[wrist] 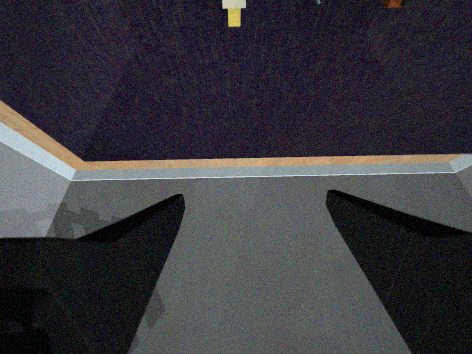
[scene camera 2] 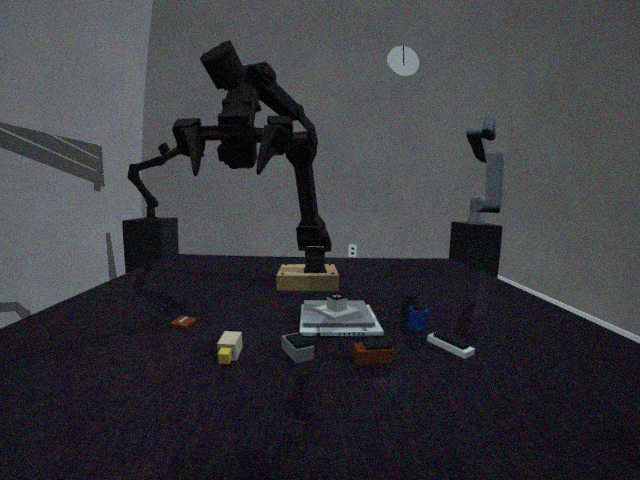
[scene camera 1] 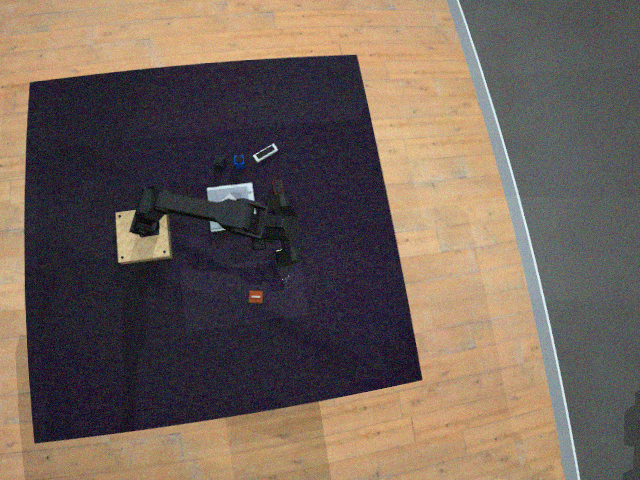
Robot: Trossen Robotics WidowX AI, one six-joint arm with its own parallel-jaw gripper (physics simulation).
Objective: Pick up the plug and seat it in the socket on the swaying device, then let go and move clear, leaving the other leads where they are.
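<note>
A cream block with a yellow end [scene camera 2: 230, 343] [wrist: 234, 16], which looks like the plug, lies on the dark mat; in the wrist view it is cut off at the top edge. The device is a grey plate [scene camera 2: 311, 319] [scene camera 1: 219, 192] on a white base [scene camera 2: 315, 330]. A small pale block with a dark top opening [scene camera 2: 337, 303], which looks like the socket, stands on it. In scene camera 1 the arm hides part of the device. My gripper [scene camera 2: 227, 172] [wrist: 254, 198] is open and empty, high above the mat, pointing down.
A grey block [scene camera 2: 303, 353], an orange block [scene camera 2: 373, 354] [scene camera 1: 277, 187] [wrist: 395, 3], a white bar-shaped piece [scene camera 2: 467, 352] [scene camera 1: 256, 157], a blue piece [scene camera 2: 418, 320] [scene camera 1: 238, 164], a black piece [scene camera 1: 219, 162] and an orange tile [scene camera 1: 255, 299] [scene camera 2: 178, 323] lie around the device. The arm stands on a wooden base [scene camera 1: 126, 248] [scene camera 2: 307, 282].
</note>
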